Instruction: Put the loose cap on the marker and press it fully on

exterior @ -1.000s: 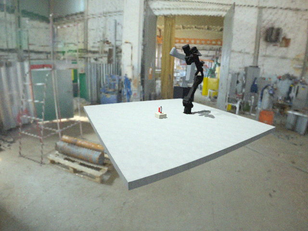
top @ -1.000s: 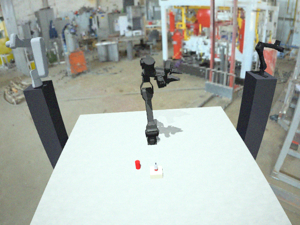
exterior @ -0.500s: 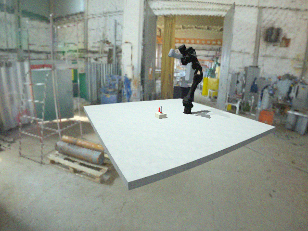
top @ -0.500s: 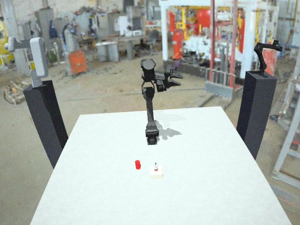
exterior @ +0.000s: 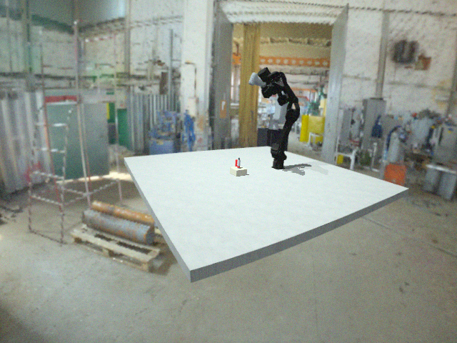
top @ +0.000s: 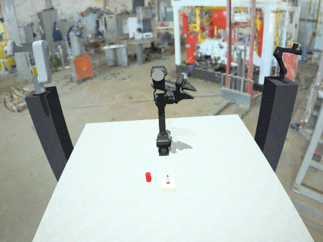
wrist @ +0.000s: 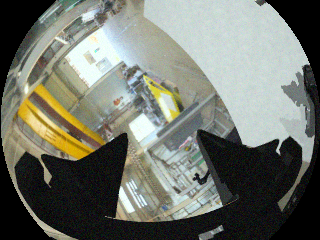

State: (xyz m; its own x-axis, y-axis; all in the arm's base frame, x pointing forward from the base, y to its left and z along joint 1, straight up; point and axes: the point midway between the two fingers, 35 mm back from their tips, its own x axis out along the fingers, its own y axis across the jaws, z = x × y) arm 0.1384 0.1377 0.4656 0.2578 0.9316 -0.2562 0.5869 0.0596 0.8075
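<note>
Right now my gripper tip is 10 cm short of the red cap, 26 cm to the left of it and 43 cm above it. From my gripper tip the other things lie so: cream holder block (16 cm ahead, 16 cm to the right, 44 cm below).
</note>
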